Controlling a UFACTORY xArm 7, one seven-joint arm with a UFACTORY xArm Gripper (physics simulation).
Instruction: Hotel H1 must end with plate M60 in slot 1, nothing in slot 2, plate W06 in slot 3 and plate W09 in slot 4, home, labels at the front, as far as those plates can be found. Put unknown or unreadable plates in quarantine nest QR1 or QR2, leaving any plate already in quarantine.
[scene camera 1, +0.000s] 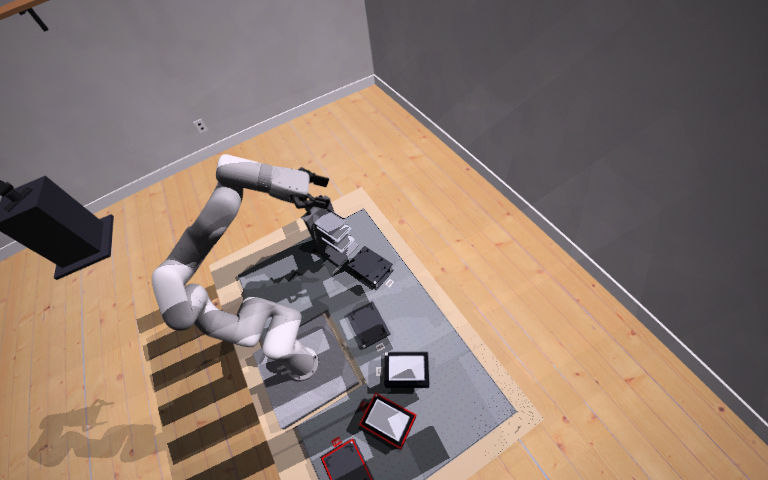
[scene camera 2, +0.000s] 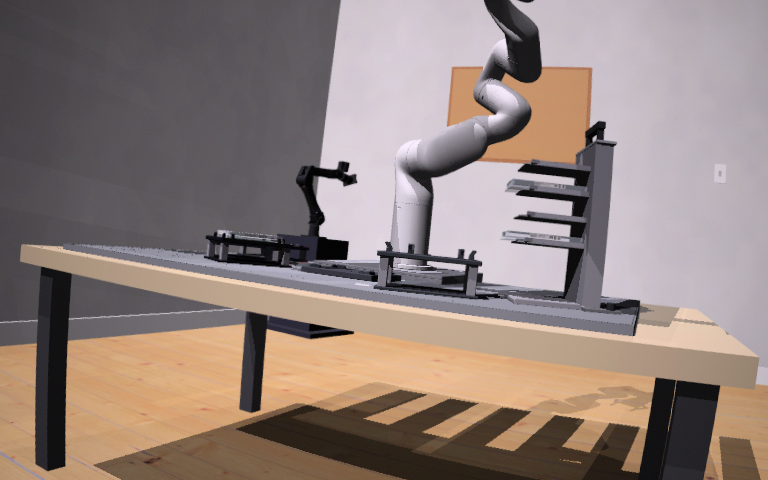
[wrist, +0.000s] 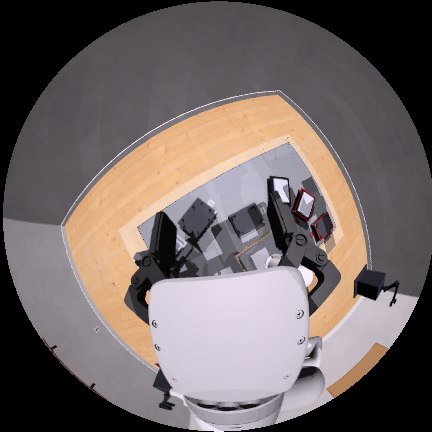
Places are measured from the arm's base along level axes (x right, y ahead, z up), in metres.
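Pixels of known places: gripper, fingertip midpoint: (scene camera 1: 328, 193) (wrist: 216, 209); arm's base, link origin: (scene camera 1: 302, 363) (scene camera 2: 407, 267) (wrist: 274, 264).
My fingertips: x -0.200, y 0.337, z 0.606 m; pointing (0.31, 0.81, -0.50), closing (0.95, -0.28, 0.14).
Note:
For each thing: its top centre in the pictures, then the offset to it from my fingertips.
- second red-edged nest, top centre: (scene camera 2: 273, 241) (scene camera 1: 347, 472) (wrist: 324, 225) dy -0.305, dx +0.612, dz -0.580 m
- lower dark nest, top centre: (scene camera 2: 352, 267) (scene camera 1: 368, 323) (wrist: 246, 218) dy -0.040, dx +0.160, dz -0.608 m
The hotel (scene camera 1: 328, 221) (scene camera 2: 598, 226) is a grey tower with four shelves. One plate (scene camera 2: 535, 185) lies on the second shelf from the top and another plate (scene camera 2: 532, 236) on the lowest; the top and third shelves hold no plate. Their labels are too small to read. A white-topped plate (scene camera 1: 406, 367) (wrist: 281, 190) sits in a black nest. Another white-topped plate (scene camera 1: 388, 419) (wrist: 305, 204) sits in a red-edged nest. A second red-edged nest (scene camera 1: 346, 461) (wrist: 323, 227) is empty. My gripper (scene camera 1: 321, 191) (wrist: 216, 209) is open and empty, high near the hotel; its fingers are out of scene camera 2's view.
A dark raised stand (scene camera 1: 369, 266) (scene camera 2: 430, 259) (wrist: 197, 218) is beside the hotel, with no plate on it. A lower dark nest (scene camera 1: 368, 324) (wrist: 246, 220) is between it and the black nest. My arm's base stands on a grey plate (scene camera 1: 283, 410). A black pedestal (scene camera 1: 50, 226) (wrist: 370, 284) stands off the table.

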